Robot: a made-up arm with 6 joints. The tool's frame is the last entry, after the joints.
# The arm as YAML. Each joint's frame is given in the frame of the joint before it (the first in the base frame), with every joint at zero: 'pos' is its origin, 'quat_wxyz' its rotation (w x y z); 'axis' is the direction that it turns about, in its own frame. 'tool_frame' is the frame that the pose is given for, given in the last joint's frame.
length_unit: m
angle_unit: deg
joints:
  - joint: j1
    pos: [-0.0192, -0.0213, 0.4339]
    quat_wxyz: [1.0, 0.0, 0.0, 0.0]
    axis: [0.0, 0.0, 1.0]
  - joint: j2
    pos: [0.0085, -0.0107, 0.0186]
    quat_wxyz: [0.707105, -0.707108, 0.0, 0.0]
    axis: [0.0, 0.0, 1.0]
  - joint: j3
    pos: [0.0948, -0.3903, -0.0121]
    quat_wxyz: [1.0, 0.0, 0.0, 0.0]
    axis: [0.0, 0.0, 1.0]
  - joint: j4
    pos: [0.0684, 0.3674, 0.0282]
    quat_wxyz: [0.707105, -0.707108, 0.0, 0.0]
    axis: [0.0, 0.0, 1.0]
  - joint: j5
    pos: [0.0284, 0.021, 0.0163]
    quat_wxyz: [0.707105, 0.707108, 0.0, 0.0]
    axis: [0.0, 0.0, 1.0]
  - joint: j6
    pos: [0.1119, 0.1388, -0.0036]
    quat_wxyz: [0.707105, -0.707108, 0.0, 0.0]
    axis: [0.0, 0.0, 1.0]
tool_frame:
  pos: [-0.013, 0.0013, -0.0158]
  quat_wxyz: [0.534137, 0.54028, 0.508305, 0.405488]
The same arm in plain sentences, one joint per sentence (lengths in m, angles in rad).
The arm has six revolute joints in a row. What follows holds with every joint at zero, and every direction is one of the base frame's. The first joint is mounted 0.0192 m along -x and 0.0213 m along -y and 0.4339 m along +z from the base frame's origin and turns about +z. The second joint is mounted 0.0085 m along +x and 0.0107 m along -y and 0.0186 m along +z from the first joint and turns about +y. The third joint is mounted 0.0948 m along +x and 0.0121 m along -y and 0.3903 m along +z from the second joint and turns about +y. The fourth joint is mounted 0.0684 m along +x and 0.0282 m along +y and 0.3674 m along -z from the third joint and turns about -z. The fifth joint is mounted 0.0284 m along +x and 0.021 m along -y and 0.0163 m along -z from the fourth joint and turns about +y. The sixth joint is mounted 0.1119 m along +x and 0.0036 m along -y and 0.1388 m along -z from the fifth joint and turns about -z. The tool frame, which is the frame that the pose is given for, is mounted 0.013 m along -x and 0.0013 m along -y and 0.0158 m along +z from the sixth joint; its axes are the base frame's turned by roll -1.4695, pitch -0.1051 and yaw -1.4149 rad (as in URDF: about the fixed x, then y, then z).
